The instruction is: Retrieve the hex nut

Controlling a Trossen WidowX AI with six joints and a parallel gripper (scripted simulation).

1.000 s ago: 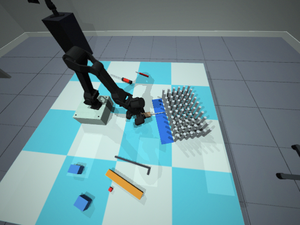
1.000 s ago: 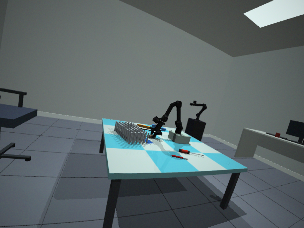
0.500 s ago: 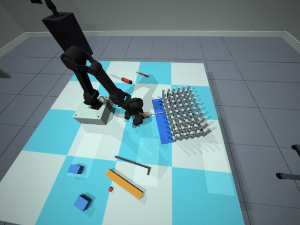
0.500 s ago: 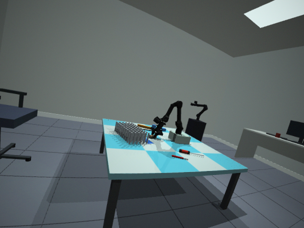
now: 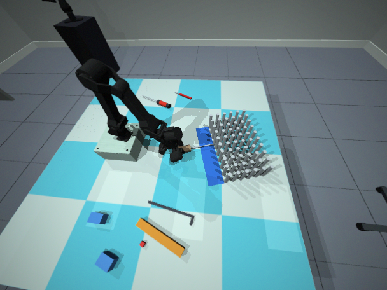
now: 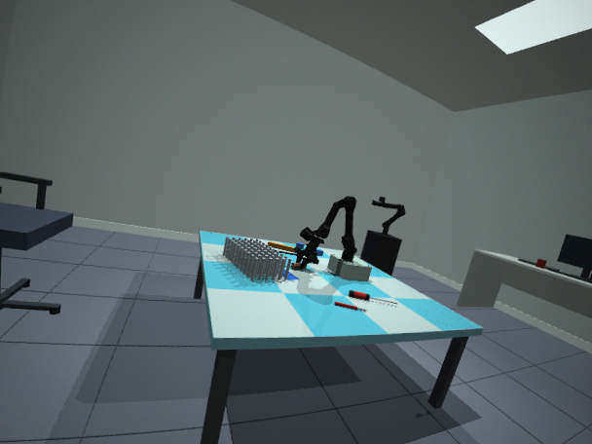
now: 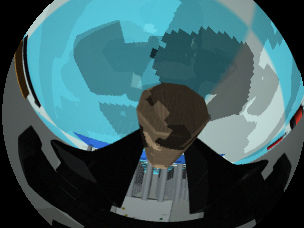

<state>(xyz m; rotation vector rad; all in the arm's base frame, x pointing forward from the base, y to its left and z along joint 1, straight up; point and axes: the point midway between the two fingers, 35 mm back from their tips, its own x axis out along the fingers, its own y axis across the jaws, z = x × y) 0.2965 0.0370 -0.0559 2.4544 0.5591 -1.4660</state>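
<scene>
My gripper tip is now 9 cm short of the wooden-handled tool and 4 cm to the right of it. From my gripper tip the other things lie so: blue taped strip (14 cm ahead, 2 cm to the left, 1 cm below); then small red cube (46 cm to the right, 2 cm behind); then orange flat bar (42 cm to the right, 4 cm ahead, 1 cm above).
</scene>
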